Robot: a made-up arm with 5 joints.
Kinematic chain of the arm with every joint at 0, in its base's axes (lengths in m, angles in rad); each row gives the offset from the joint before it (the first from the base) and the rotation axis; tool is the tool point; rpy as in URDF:
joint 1: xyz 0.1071 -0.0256 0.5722 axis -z
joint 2: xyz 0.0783 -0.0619 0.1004 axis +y
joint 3: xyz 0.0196 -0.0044 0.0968 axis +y
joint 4: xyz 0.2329 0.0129 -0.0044 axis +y
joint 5: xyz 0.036 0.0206 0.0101 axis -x
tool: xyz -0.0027 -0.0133 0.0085 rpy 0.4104 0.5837 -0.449
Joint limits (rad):
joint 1: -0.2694..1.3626
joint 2: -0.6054..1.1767
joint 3: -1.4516..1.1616
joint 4: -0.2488..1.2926
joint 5: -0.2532..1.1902
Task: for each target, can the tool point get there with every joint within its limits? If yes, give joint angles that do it. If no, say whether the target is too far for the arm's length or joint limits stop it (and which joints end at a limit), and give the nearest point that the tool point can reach.
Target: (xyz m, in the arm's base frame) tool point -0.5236 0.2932 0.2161
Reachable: no: too far | nearest point 0.0567 -0.0154 0.5060 | short by 0.718 m
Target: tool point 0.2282 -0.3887 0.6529
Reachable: yes | joints 1.1456 0.3223 0.0439 0.7125 0.5678
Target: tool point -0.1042 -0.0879 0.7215
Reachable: no: joint limits stop it (at a limit: joint 2, joint 3, joint 4, joint 5) | nearest point 0.0549 -0.0410 0.5295 | short by 0.254 m
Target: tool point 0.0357 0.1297 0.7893
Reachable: no: joint limits stop it (at a limit: joint 1, joint 2, joint 3, joint 4) | nearest point 0.0525 0.0724 0.9787 | short by 0.199 m
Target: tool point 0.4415 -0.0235 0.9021
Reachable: yes | joints -0.1270 0.0062 -0.4615 0.0860 0.5065
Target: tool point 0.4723 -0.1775 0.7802
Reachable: yes | joints 0.2987 0.2675 -0.4194 1.0752 0.6855
